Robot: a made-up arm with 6 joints.
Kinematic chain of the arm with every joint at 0, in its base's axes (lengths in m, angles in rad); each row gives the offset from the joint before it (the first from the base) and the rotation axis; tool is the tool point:
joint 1: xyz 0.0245 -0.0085 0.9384 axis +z
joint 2: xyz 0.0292 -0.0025 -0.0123 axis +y
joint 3: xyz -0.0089 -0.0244 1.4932 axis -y
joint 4: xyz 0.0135 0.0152 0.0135 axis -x
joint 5: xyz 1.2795 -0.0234 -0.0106 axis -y
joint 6: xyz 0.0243 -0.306 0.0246 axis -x
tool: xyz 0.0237 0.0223 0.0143
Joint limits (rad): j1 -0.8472..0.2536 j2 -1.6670..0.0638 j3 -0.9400..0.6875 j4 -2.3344..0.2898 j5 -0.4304..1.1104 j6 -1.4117..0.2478
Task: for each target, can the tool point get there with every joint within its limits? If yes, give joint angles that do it. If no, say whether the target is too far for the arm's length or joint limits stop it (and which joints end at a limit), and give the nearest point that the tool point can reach.
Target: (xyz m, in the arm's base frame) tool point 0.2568 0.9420 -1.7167
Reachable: no: joint limits stop it (at a limit: joint 1, joint 2, joint 3, joint 5, joint 6) | nearest point 0.5674 0.2644 1.1128 | short by 2.926 m
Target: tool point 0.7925 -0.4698 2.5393
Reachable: yes | joints -0.4412 -0.2977 0.0769 -1.5108 0.8558 -0.6872
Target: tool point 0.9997 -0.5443 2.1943
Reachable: yes | joints -0.2047 -0.1709 -0.2504 -0.5141 0.5212 -0.9789
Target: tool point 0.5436 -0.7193 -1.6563
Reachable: no: joint limits stop it (at a limit: joint 1, joint 2, joint 3, joint 5, joint 6) | nearest point 0.3811 -0.4528 1.0968 | short by 2.771 m
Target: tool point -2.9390 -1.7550 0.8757
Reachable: no: too far | nearest point -2.3062 -0.9442 1.5771 | short by 1.245 m
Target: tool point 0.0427 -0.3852 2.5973
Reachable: yes | joints -0.7086 -0.7194 -0.1748 -0.7149 0.2116 -0.2343
